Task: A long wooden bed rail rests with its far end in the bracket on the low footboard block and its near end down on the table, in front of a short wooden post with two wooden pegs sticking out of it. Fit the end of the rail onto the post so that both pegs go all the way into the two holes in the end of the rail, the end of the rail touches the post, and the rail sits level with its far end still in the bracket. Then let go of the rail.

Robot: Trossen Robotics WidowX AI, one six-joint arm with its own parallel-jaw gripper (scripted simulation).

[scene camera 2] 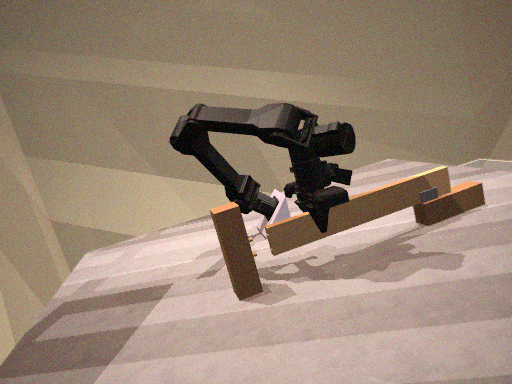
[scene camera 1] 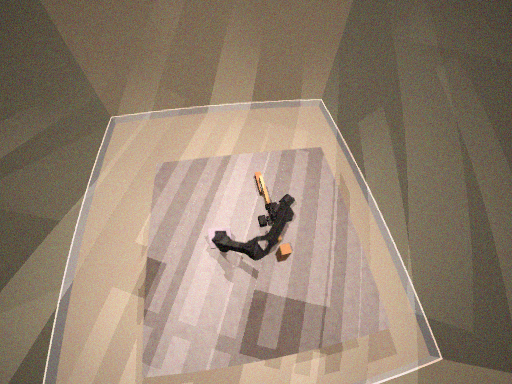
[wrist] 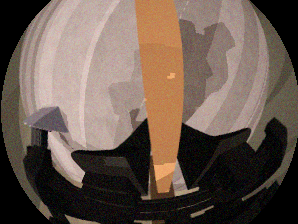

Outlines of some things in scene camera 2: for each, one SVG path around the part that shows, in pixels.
My gripper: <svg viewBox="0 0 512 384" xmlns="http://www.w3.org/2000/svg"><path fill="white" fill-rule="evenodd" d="M292 163L292 167L289 168L290 172L294 173L296 181L286 184L284 187L285 197L292 198L292 194L296 194L297 200L294 201L303 213L309 212L321 233L327 232L329 209L348 202L349 196L348 191L341 187L331 186L325 189L324 187L330 186L331 182L350 186L352 170L341 169L335 163L327 164L327 161L321 161L320 157L305 162Z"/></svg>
A wooden bed rail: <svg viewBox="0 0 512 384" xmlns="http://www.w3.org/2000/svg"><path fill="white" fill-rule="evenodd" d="M448 167L441 166L349 197L348 202L329 209L327 232L321 233L309 212L264 226L271 253L276 256L421 203L419 193L437 187L439 196L452 192Z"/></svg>
